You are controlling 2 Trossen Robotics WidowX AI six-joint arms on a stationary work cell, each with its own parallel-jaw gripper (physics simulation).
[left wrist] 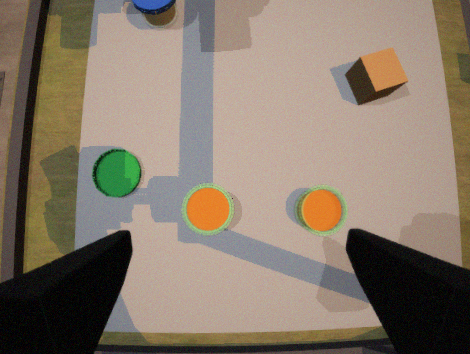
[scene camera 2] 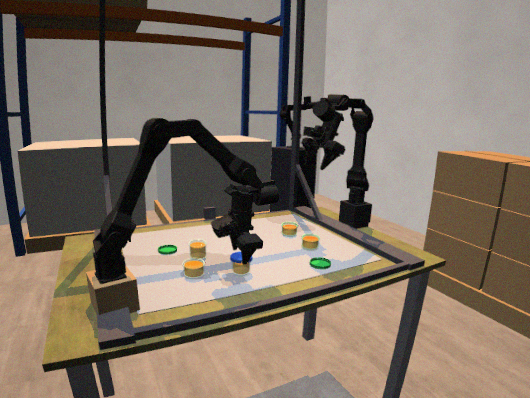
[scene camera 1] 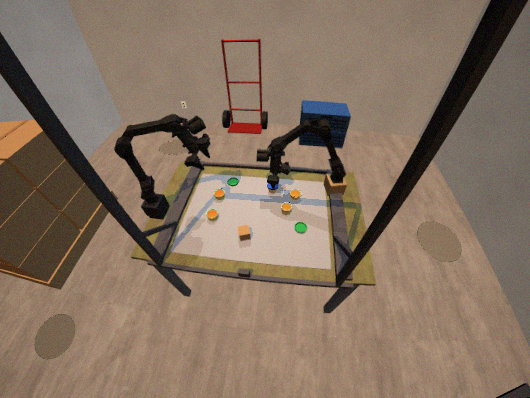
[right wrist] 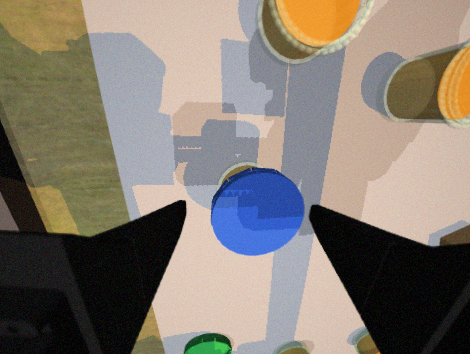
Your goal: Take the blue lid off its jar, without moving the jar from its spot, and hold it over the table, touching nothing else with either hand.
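Frame: origin at the left arm's base, x ahead, y left, z up, level; metres.
Seen in the pictures: left gripper, fingertip midpoint: (left wrist: pixel 241 240) (scene camera 2: pixel 313 167) (scene camera 1: pixel 206 163); right gripper, fingertip midpoint: (scene camera 2: pixel 239 256) (right wrist: pixel 248 209); left arm's base, link origin: (scene camera 2: pixel 356 202) (scene camera 1: pixel 152 200); right arm's base, link origin: (scene camera 2: pixel 110 275) (scene camera 1: pixel 336 179).
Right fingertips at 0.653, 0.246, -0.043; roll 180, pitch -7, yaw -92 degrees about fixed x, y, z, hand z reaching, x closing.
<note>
Offsets run from my right fingertips to a thing's top centre, as dx, dy, dz.
The blue lid @(-0.009, -0.008, -0.002) (scene camera 1: pixel 272 186) (scene camera 2: pixel 236 257) (left wrist: pixel 154 4) (right wrist: pixel 257 212) sits on its jar @(-0.009, -0.008, -0.003) (scene camera 2: pixel 241 268) (left wrist: pixel 160 19), which stands upright with brownish-orange contents. My right gripper (scene camera 1: pixel 273 182) (scene camera 2: pixel 246 257) (right wrist: pixel 249 209) points down at the lid and is open. In the right wrist view its fingertips stand on either side of the lid, with a small gap at each side, the one at the picture's right narrower. In scene camera 2 a finger covers part of the lid. My left gripper (scene camera 1: pixel 205 161) (left wrist: pixel 241 240) is open and empty, high above the table's other end.
Orange-filled open jars @(+0.128, -0.043, -0.013) (scene camera 1: pixel 295 194) @(+0.083, -0.159, +0.000) (scene camera 1: pixel 286 207) (right wrist: pixel 320 20) stand near the blue-lidded jar; others @(-0.313, -0.094, -0.013) (scene camera 1: pixel 219 194) @(-0.313, -0.244, -0.013) (scene camera 1: pixel 212 214) stand farther left in scene camera 1. Green lids @(-0.264, +0.039, -0.048) (scene camera 1: pixel 233 181) @(+0.167, -0.253, -0.048) (scene camera 1: pixel 300 227) (left wrist: pixel 117 173) and an orange cube @(-0.118, -0.335, -0.004) (scene camera 1: pixel 244 232) (left wrist: pixel 382 72) lie on the table.
</note>
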